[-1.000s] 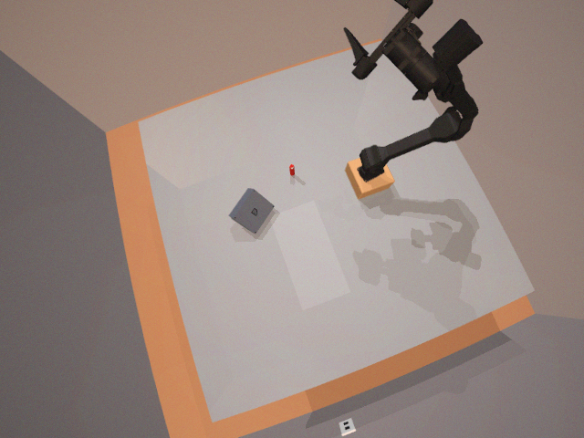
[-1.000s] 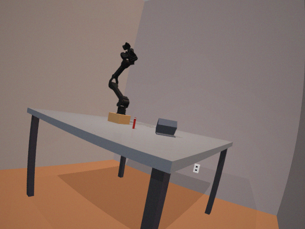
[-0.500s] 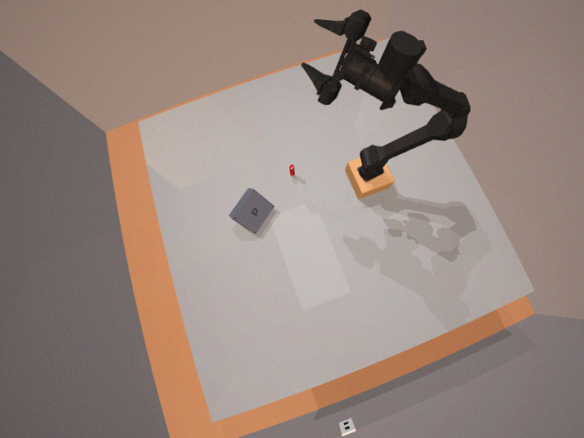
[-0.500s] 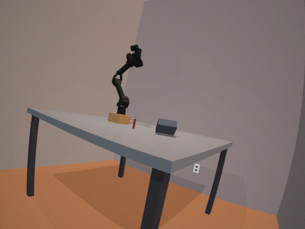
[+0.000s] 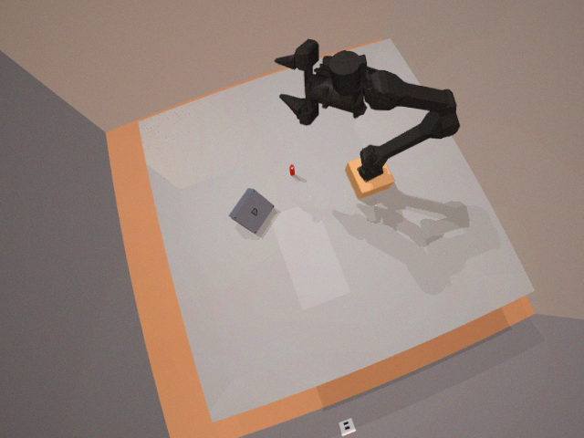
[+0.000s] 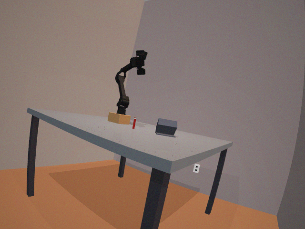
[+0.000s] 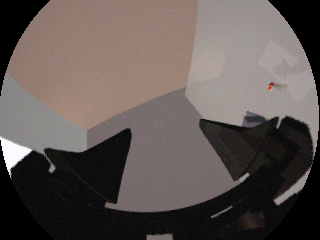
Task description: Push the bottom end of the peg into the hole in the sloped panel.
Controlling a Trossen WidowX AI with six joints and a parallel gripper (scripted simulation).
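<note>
The red peg lies 420 mm below my gripper tip, 50 mm to the left of it and 10 mm ahead of it. Round my gripper tip: sloped panel 420 mm below, 220 mm ahead, 130 mm to the left.
</note>
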